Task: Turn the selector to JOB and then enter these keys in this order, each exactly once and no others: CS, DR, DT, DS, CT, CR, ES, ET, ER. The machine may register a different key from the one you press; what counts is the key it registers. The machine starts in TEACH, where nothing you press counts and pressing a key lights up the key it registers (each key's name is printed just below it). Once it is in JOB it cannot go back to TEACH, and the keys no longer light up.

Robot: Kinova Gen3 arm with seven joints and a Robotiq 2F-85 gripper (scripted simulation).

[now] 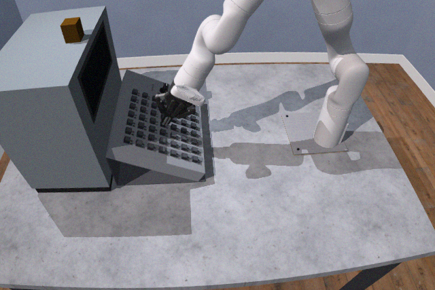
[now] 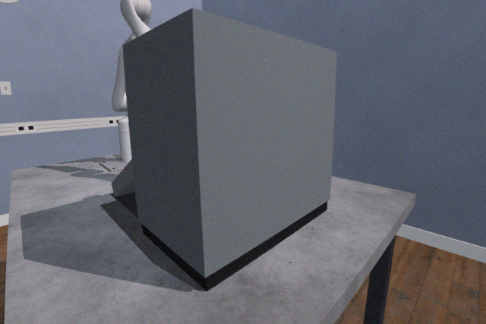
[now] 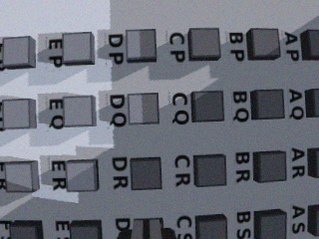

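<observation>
Right now my hand is 40 mm above the key, 30 mm to the left of it and 20 mm past it. Also, from my hand: black selector knob 160 mm to the right, 10 mm below, 10 mm ahead; sloped keypad 60 mm below, 50 mm to the right, 40 mm ahead.
</observation>
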